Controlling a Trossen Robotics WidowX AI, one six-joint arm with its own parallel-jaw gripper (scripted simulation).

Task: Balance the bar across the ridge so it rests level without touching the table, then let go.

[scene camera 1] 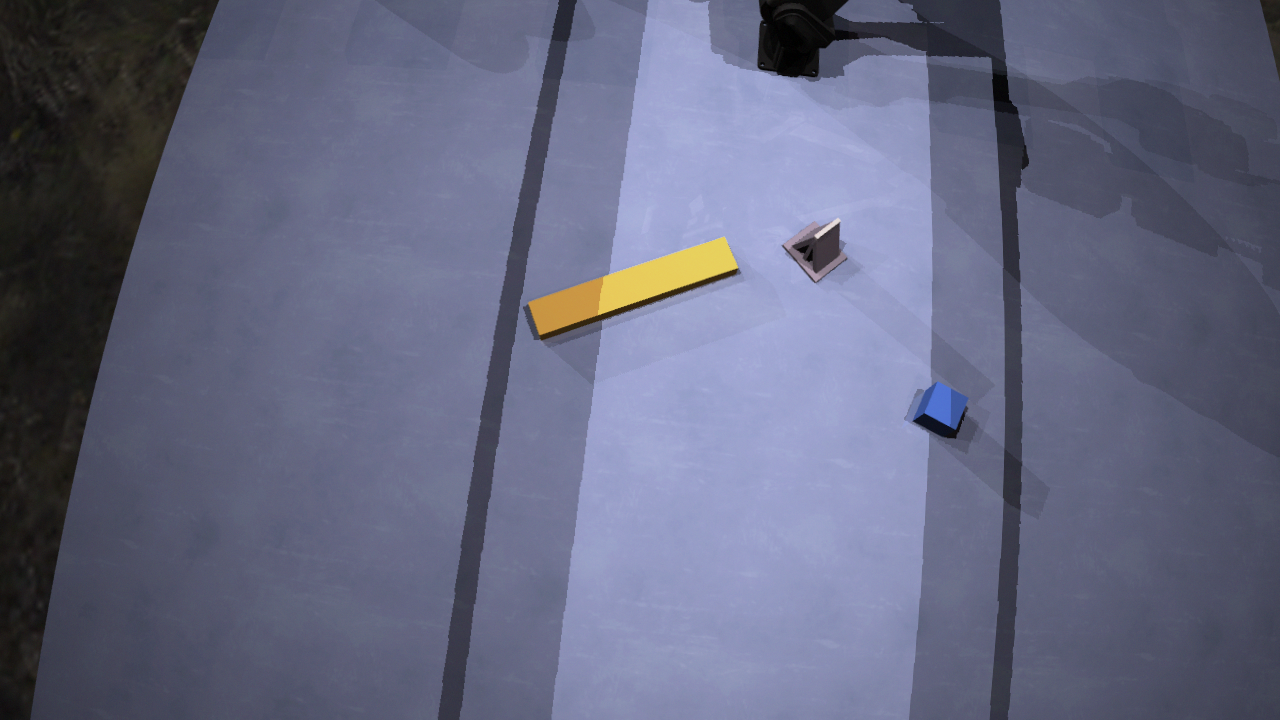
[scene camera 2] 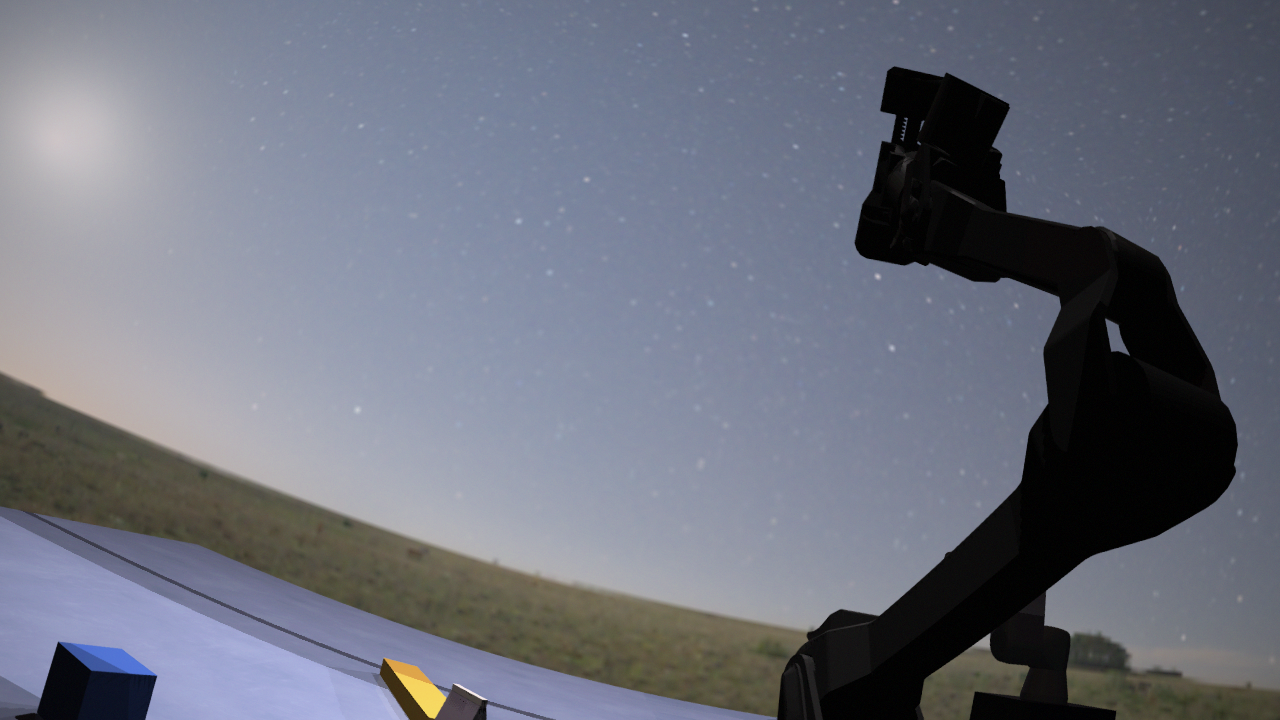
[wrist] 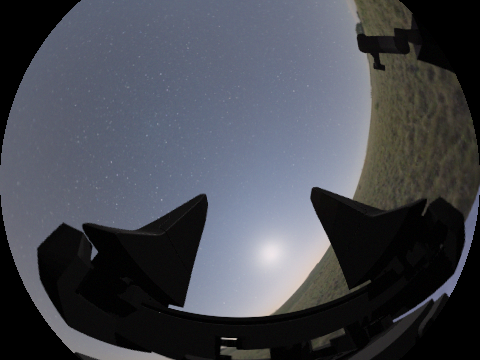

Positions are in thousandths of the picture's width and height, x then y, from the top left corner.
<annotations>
my gripper: scene camera 2 694,206; wrist 543,546; not seen in scene camera 1 (out of frame)
</annotations>
